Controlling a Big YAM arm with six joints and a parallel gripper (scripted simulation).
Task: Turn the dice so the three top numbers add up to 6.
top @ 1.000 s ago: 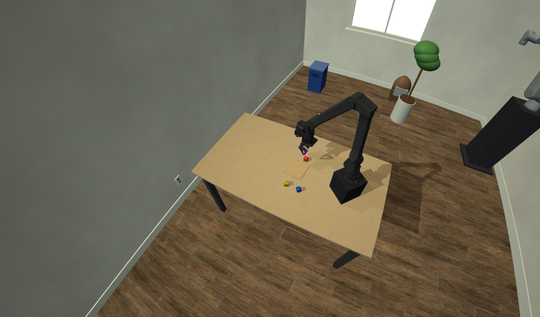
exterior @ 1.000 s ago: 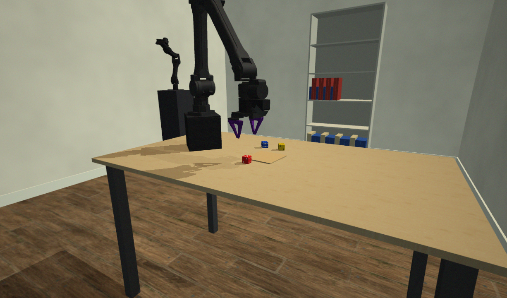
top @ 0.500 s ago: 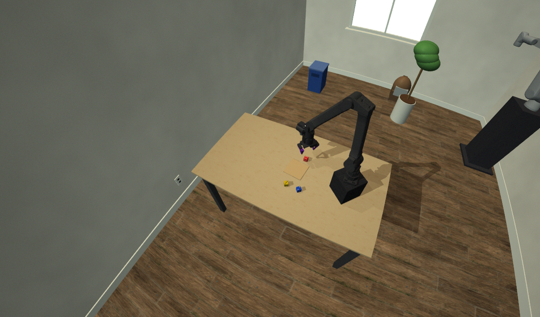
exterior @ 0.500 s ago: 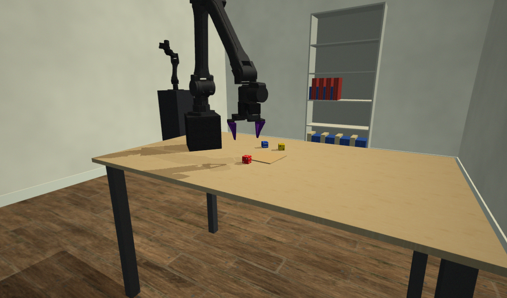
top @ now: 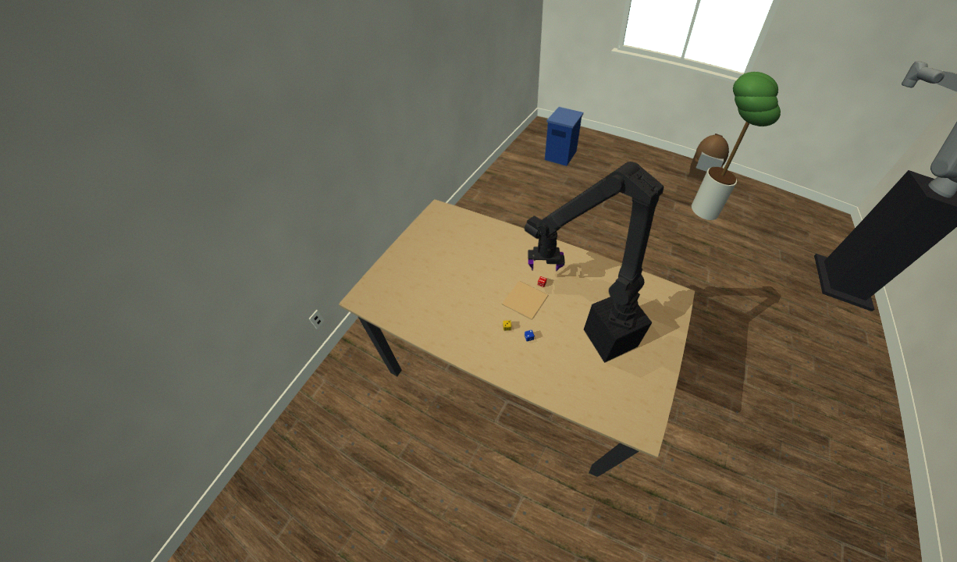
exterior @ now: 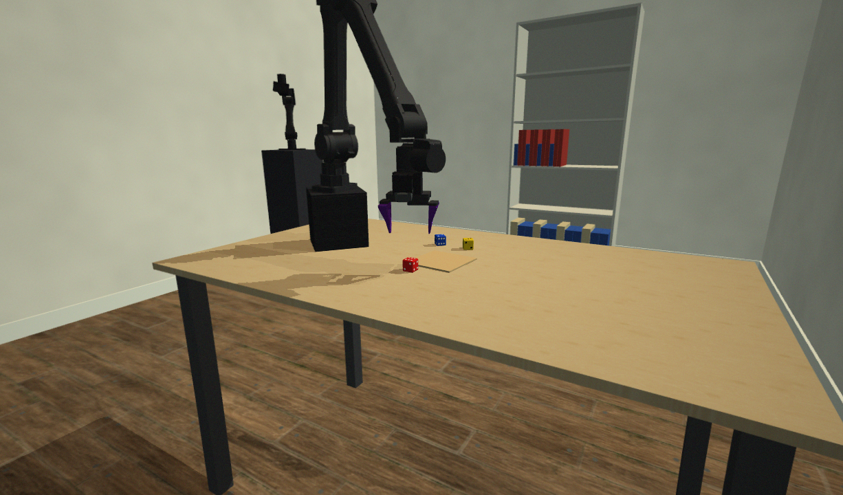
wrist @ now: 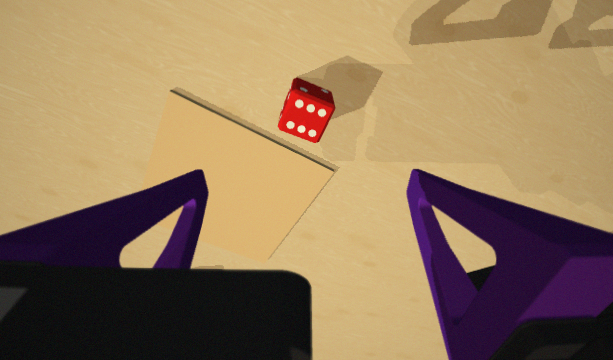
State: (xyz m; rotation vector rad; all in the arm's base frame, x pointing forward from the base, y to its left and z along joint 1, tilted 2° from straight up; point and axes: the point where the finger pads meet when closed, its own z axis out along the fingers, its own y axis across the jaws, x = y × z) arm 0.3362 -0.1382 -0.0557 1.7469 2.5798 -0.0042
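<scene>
Right now my hand is 9 cm above the red die. Round my hand: blue die: 26 cm to the left, 9 cm below, 4 cm behind; then yellow die: 26 cm to the left, 9 cm below, 5 cm ahead; then tan mat: 10 cm to the left, 10 cm below, 4 cm ahead.
</scene>
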